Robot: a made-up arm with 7 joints.
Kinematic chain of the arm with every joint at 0, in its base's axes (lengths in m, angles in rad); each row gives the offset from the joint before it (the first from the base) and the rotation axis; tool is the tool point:
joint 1: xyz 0 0 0 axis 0 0.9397 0.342
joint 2: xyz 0 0 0 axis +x
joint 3: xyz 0 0 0 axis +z
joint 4: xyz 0.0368 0 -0.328 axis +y
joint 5: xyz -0.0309 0 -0.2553 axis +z
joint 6: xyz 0 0 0 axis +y
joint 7: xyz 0 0 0 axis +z
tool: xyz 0 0 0
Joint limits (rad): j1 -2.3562..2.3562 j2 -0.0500..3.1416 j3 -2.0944..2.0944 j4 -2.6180..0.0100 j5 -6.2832..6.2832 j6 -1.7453..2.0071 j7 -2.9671..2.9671
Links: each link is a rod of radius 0.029 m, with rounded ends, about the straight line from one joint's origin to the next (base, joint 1, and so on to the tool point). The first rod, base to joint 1, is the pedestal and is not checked.
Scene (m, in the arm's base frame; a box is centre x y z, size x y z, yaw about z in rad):
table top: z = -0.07
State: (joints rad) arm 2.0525 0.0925 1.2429 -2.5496 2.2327 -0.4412 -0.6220
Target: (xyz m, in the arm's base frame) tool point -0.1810 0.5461 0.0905
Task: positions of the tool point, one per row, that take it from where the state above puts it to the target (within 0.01 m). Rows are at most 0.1 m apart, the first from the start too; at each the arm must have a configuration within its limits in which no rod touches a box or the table.
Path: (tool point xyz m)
1: -0.2253 0.2116 0.0729
2: -0.2494 0.2861 0.0653
3: -0.2594 0.3570 0.0571
4: -0.2558 0.4215 0.0527
5: -0.2396 0.4765 0.0556
6: -0.2135 0.5190 0.0680
7: -0.1810 0.5461 0.0905

